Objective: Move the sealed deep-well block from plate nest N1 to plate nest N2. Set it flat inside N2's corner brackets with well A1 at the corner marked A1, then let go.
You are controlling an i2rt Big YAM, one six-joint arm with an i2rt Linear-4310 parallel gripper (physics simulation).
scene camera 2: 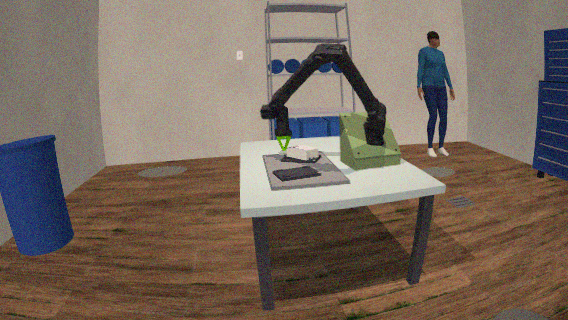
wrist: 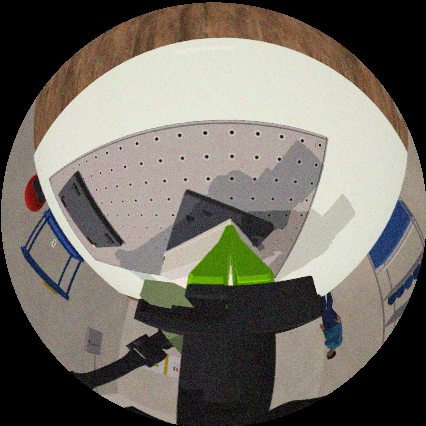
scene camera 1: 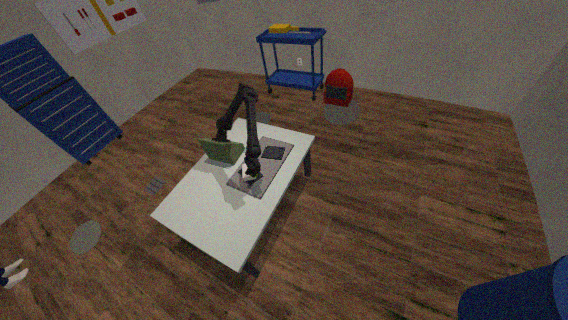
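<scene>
The white deep-well block sits on a dark plate nest, turned askew to it and looking tilted in scene camera 2. My green gripper is shut with nothing between its fingers. In the wrist view its fingers cover much of the block; in scene camera 2 the tips are low at the block's left end. Contact cannot be told. The other dark nest holds no block. Nest labels and the A1 mark are not readable.
Both nests are on a grey perforated board on the white table. A green angled box stands beside the board at the arm's base.
</scene>
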